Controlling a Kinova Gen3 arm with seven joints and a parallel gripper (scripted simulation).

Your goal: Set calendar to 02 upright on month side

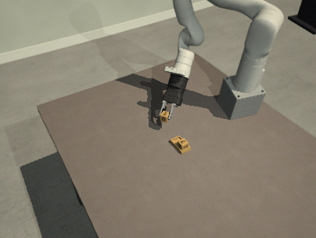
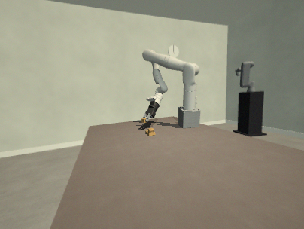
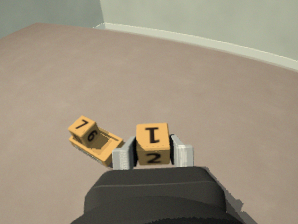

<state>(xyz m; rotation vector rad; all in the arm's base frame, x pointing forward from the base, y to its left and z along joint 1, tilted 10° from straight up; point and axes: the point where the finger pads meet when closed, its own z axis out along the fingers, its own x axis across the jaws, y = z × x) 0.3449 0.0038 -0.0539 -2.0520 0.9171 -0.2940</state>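
Right now the tray is 20 mm behind my hand, 110 mm to the left of it and 80 mm below it. The rest, counted from my hand: orange cube: 10 mm ahead, 10 mm to the left, 10 mm below.
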